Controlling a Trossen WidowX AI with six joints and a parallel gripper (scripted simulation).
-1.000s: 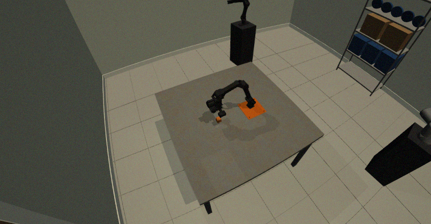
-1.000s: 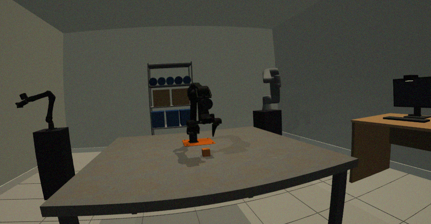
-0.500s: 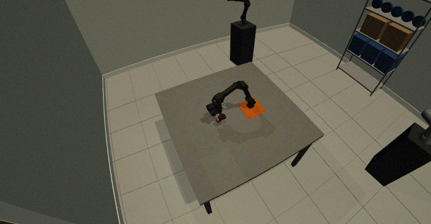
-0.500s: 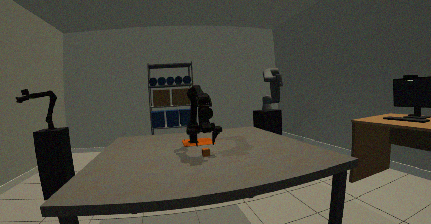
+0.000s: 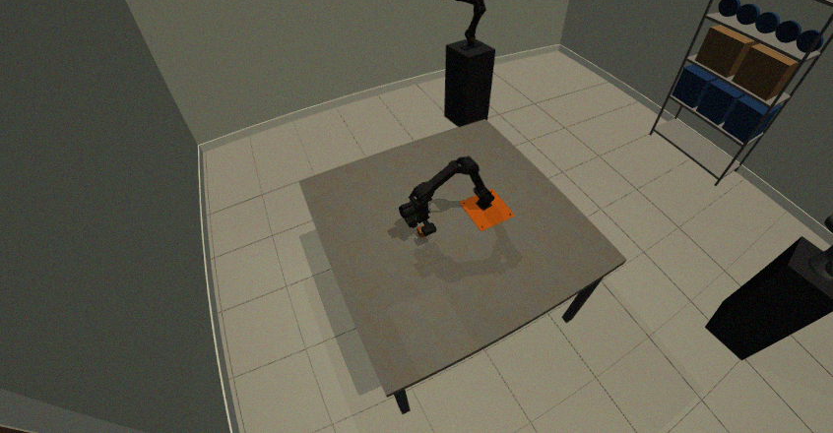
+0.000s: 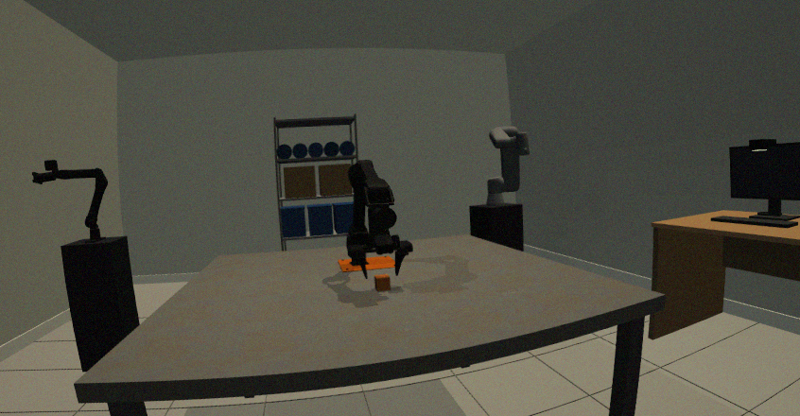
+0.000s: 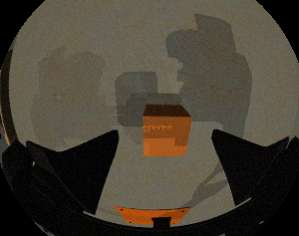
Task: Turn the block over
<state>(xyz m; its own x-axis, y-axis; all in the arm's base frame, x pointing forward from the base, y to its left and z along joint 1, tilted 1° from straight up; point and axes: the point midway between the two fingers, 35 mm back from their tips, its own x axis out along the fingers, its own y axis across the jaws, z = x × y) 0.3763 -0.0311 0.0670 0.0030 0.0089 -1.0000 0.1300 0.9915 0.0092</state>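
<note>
My gripper tip is now 2 cm above the orange block and 1 cm past it.
</note>
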